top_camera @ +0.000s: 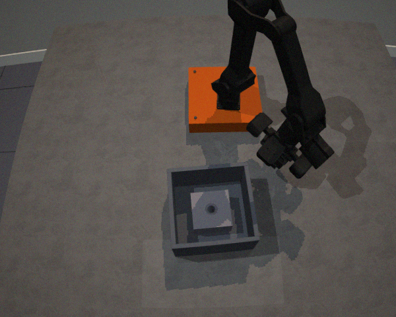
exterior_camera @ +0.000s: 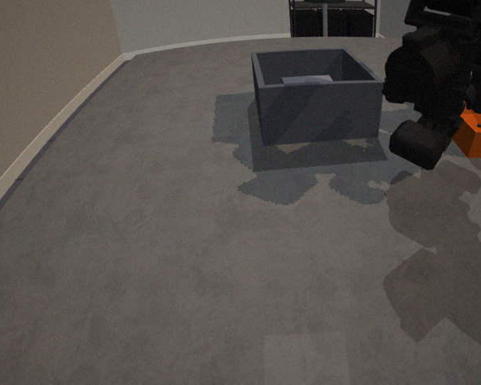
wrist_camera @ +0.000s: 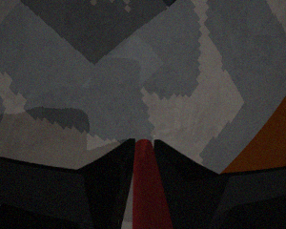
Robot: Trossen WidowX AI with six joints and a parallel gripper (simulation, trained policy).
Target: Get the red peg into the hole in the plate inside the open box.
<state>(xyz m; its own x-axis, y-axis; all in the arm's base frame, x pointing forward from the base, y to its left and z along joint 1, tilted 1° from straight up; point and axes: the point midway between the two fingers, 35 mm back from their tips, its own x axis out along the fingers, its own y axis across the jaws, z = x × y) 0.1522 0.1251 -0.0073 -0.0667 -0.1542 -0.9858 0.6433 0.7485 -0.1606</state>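
The light plate lies 170 mm ahead of my gripper tip, 150 mm to the right of it and 40 mm above it. Round my gripper tip: dark grey box: 170 mm ahead, 150 mm to the right, 20 mm above; red peg: 10 mm to the left, 40 mm above.
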